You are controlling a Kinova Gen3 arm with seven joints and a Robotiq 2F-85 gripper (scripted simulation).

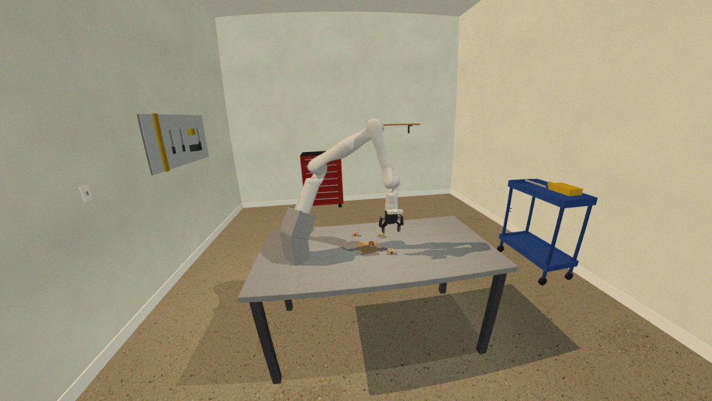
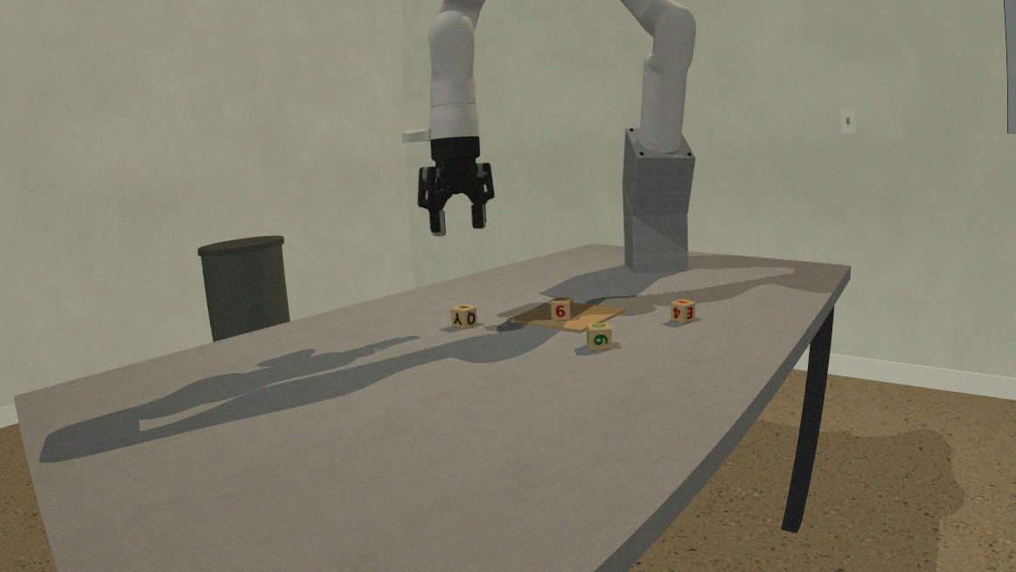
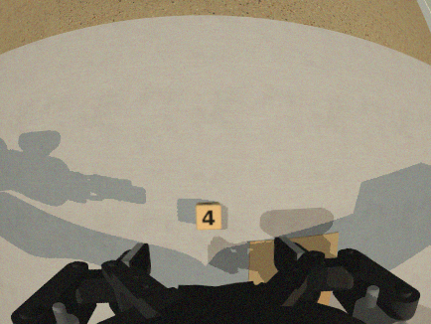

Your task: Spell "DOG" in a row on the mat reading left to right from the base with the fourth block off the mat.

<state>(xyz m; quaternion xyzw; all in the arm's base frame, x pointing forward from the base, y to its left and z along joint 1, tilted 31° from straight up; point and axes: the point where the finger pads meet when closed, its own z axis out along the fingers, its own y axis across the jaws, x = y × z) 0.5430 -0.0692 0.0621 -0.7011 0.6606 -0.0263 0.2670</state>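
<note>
Now: the G block 140 mm below my hand. Also, from my hand: O block (140 mm below, 110 mm behind, 100 mm to the left); then tan mat (150 mm below, 140 mm behind, 90 mm to the left); then D block (240 mm to the left, 140 mm below, 30 mm behind).
</note>
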